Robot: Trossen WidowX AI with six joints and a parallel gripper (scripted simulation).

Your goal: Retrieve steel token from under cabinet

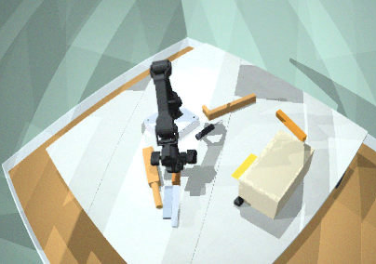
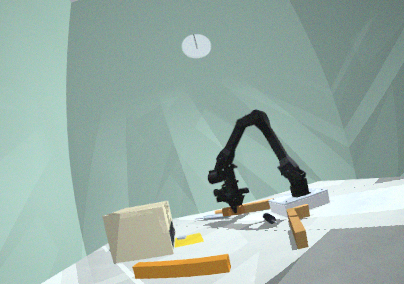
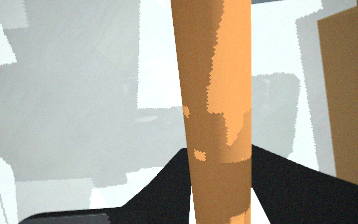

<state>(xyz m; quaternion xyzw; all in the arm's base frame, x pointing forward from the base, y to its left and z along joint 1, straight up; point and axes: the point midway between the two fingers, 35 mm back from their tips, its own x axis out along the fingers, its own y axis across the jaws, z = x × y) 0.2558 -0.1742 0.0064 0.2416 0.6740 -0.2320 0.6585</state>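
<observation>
Right now the orange paddle is 2 cm behind my gripper tip, 11 cm to the right of it and 1 cm below it. From my gripper tip the other things lie so: orange bar: 17 cm ahead, 56 cm to the left, 1 cm below; then grey flat bar: 10 cm ahead, 12 cm to the right, 2 cm below.
</observation>
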